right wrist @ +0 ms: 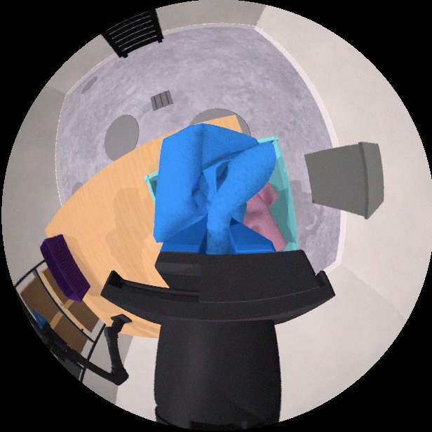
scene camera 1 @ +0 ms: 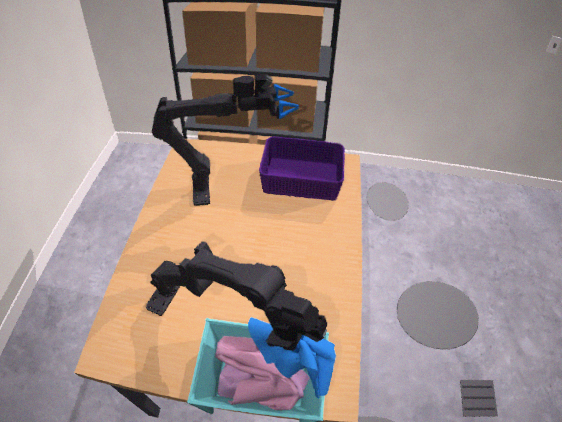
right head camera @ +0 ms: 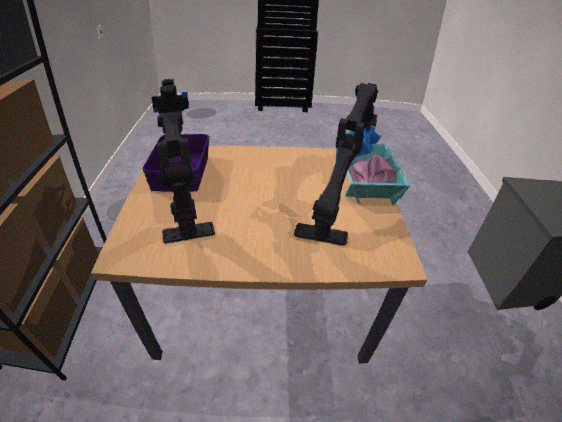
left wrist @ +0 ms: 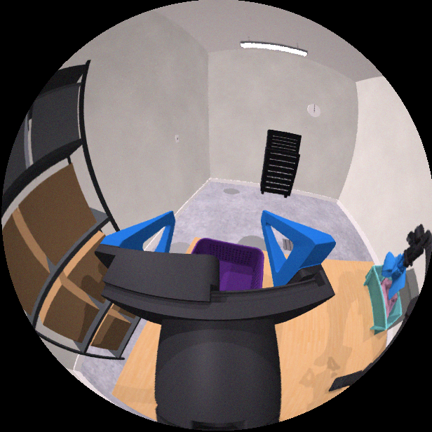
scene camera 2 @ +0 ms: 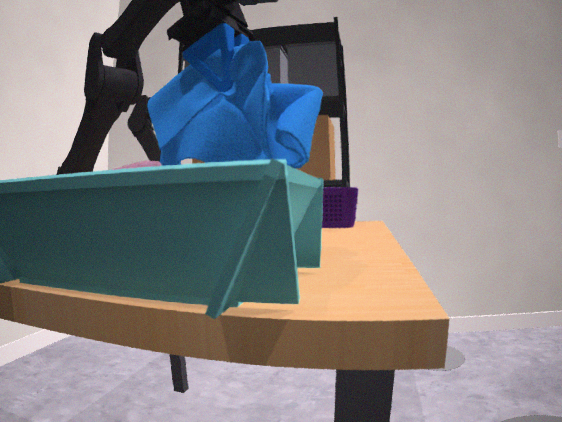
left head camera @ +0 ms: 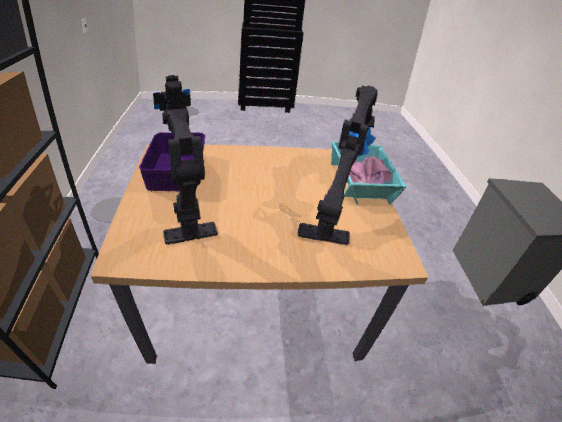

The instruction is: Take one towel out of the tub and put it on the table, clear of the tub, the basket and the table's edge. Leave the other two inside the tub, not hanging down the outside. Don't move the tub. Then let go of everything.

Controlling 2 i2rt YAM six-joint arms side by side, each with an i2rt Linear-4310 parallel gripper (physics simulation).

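Observation:
My right gripper (scene camera 2: 225, 85) (right wrist: 217, 215) is shut on the blue towel (scene camera 1: 322, 357) (scene camera 2: 235, 125) (right wrist: 182, 185). The towel hangs bunched above the tub, its lower folds near rim height. The teal tub (left head camera: 375, 191) (scene camera 1: 200, 367) (scene camera 2: 125, 240) stands on the table (left head camera: 250, 200) (scene camera 1: 300, 240) (scene camera 2: 375, 295). Inside the tub lies a crumpled pink towel (left head camera: 372, 172) (scene camera 1: 255, 362) (right wrist: 262, 215), with mauve cloth (scene camera 1: 232, 381) beside and under it, perhaps the third towel. The blue towel partly covers them. My left gripper (scene camera 1: 295, 100) (left wrist: 217, 215) is open and empty, raised near the basket.
The purple basket (left head camera: 157, 179) (scene camera 1: 300, 186) (scene camera 2: 340, 207) (left wrist: 230, 246) stands at the back left of the table in the head views. The tub is close to the table's right edge there. A shelf rack (scene camera 1: 332, 75) stands beyond the table, and a grey bin (left head camera: 500, 240) stands to the right.

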